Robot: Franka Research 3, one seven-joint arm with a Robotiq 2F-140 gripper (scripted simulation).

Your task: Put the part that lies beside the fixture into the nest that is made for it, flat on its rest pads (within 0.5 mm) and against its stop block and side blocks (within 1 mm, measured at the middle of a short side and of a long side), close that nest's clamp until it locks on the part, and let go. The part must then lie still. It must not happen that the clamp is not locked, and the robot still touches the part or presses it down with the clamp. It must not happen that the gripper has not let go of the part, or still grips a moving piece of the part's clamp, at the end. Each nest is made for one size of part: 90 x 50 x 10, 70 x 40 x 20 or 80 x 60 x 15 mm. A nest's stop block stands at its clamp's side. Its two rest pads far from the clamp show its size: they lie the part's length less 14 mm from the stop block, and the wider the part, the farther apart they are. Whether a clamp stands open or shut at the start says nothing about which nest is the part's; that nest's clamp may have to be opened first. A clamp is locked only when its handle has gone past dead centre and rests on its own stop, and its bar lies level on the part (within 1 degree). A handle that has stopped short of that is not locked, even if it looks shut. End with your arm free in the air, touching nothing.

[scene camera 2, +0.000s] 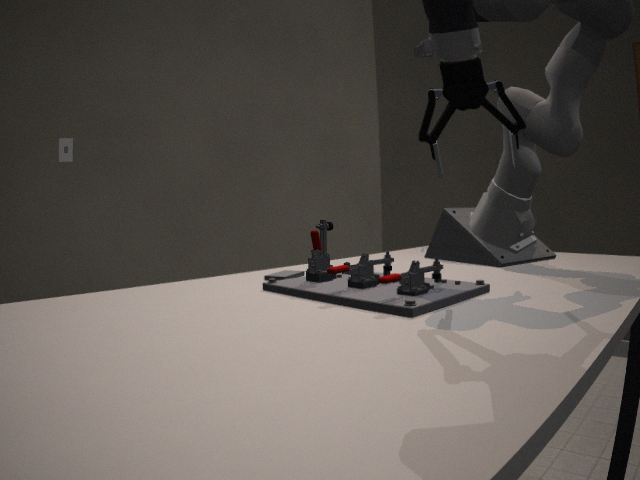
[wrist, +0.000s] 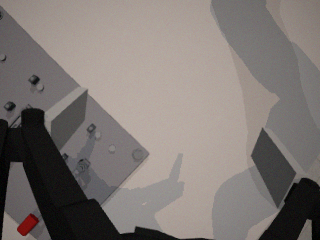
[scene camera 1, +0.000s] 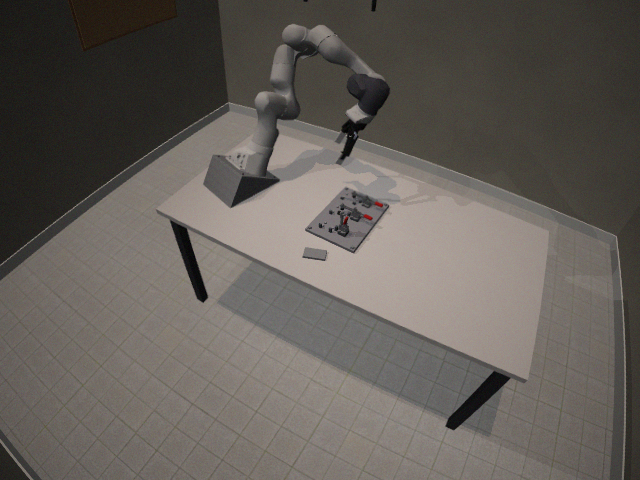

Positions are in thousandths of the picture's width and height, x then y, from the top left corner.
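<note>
Gripper visible (scene camera 2: 748,355), likewise (wrist: 542,515).
</note>
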